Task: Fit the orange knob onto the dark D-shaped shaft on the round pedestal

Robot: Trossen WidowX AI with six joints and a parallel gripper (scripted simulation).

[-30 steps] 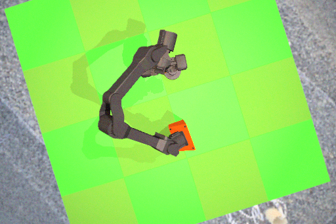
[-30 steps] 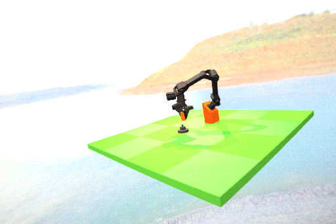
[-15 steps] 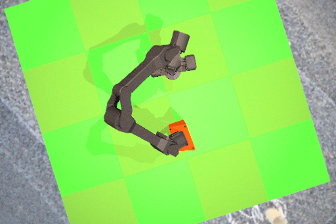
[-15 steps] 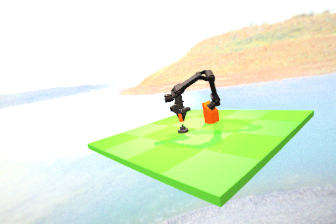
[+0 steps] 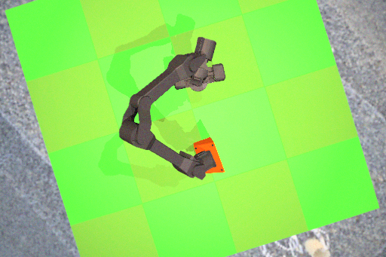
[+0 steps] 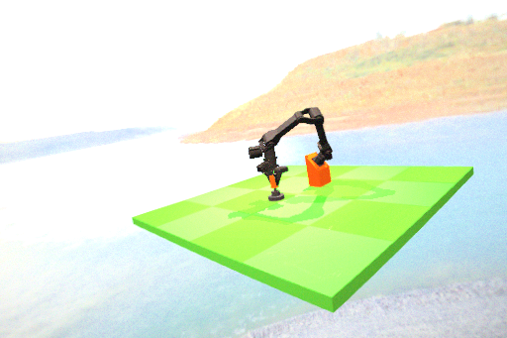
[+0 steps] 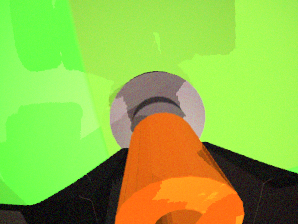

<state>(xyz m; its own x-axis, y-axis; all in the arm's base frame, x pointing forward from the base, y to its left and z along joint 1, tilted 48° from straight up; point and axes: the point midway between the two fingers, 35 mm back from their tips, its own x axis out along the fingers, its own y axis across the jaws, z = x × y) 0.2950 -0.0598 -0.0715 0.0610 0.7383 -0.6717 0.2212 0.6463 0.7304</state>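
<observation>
The orange knob is 2 cm above my gripper tip. The rest, counted from my gripper tip: round grey pedestal 4 cm below.
</observation>
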